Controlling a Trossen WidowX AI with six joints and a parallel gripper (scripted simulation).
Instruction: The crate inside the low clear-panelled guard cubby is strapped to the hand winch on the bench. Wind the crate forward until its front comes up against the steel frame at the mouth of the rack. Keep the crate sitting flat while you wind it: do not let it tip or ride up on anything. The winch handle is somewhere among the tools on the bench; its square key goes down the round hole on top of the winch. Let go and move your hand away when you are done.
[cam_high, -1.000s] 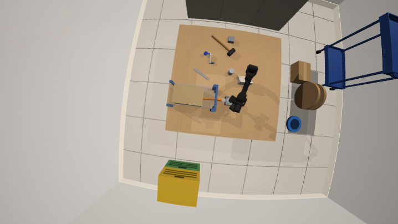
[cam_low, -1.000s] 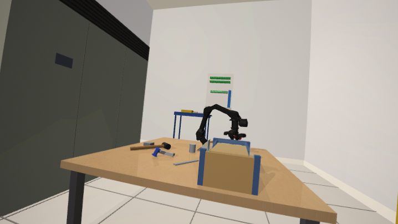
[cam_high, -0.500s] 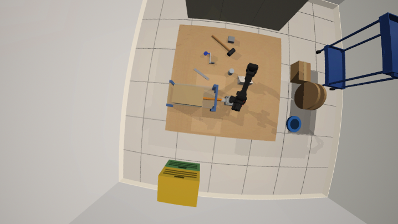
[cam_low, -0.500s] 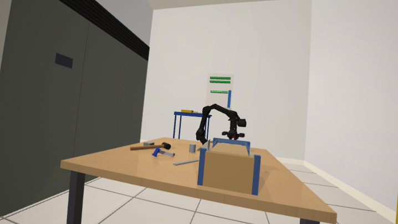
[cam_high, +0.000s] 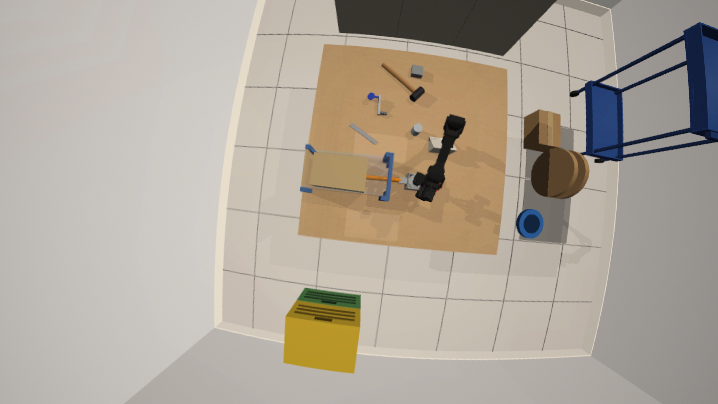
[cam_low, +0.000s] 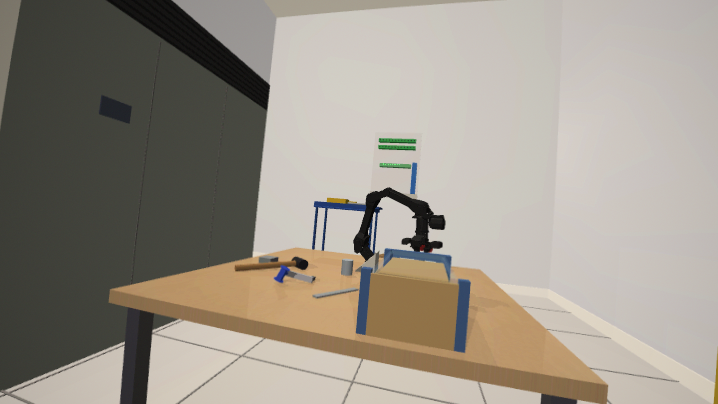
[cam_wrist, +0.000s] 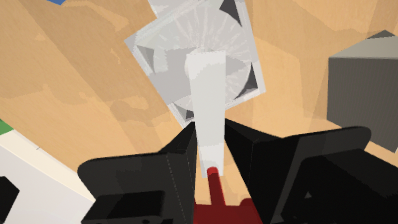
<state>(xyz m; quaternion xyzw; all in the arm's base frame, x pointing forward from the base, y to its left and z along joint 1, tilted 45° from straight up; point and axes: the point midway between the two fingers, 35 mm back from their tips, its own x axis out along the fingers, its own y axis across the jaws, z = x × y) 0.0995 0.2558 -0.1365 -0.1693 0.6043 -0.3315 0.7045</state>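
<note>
My gripper tip is 5 cm below the red grip, 5 cm past it and 1 cm to the right of it. The rest, counted from my gripper tip: blue steel frame (21 cm ahead, 1 cm above); hand winch (6 cm below, 3 cm ahead, 2 cm to the right); red-knobbed crank handle (2 cm above, 1 cm behind).
</note>
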